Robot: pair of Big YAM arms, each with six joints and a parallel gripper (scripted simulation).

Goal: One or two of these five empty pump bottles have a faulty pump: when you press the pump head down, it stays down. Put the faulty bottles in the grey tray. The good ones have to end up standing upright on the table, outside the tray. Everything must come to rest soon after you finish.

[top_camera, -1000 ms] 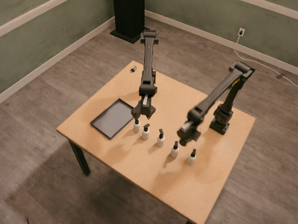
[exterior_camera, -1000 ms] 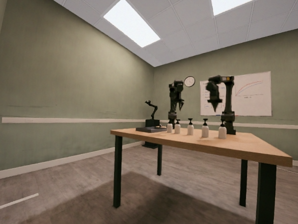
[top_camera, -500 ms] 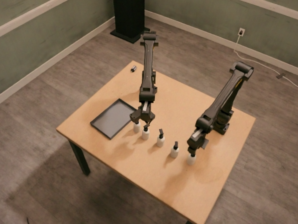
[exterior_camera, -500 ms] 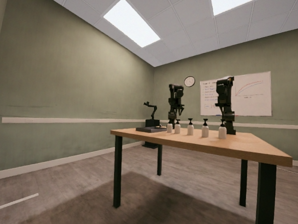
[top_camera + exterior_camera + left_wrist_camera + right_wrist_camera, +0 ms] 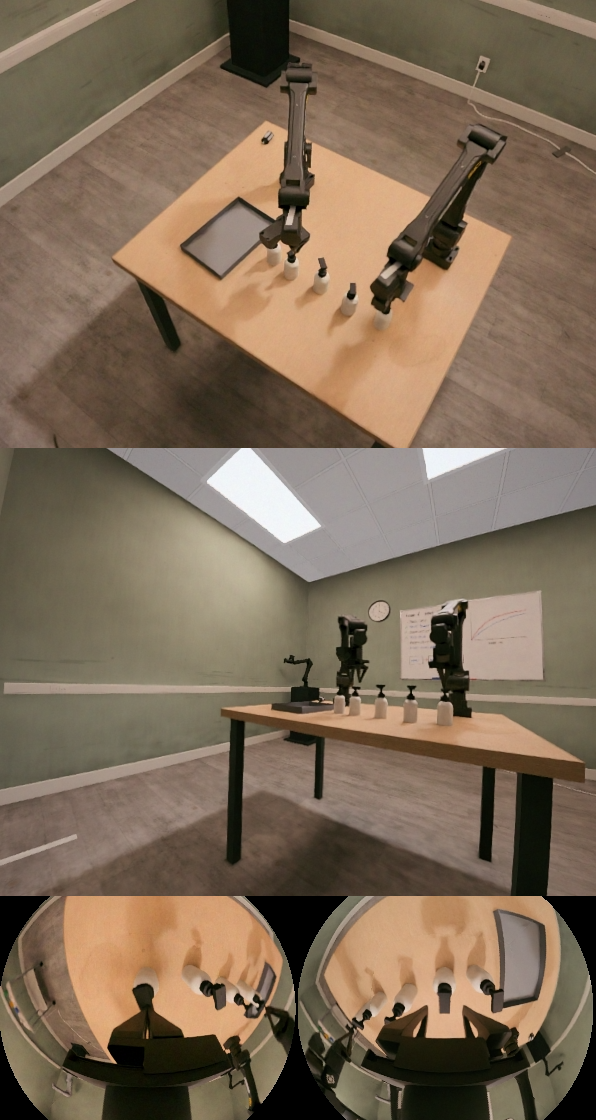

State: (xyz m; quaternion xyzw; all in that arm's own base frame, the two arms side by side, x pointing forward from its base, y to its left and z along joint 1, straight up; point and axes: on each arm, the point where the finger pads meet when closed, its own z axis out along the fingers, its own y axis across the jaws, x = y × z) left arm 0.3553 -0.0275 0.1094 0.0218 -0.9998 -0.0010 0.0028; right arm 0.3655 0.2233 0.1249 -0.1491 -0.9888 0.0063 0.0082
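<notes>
Right now my right hand is 26 cm to the left of the grey tray and 15 cm above it. Round my right hand: small dark object (49 cm behind, 47 cm to the right, 14 cm below).
</notes>
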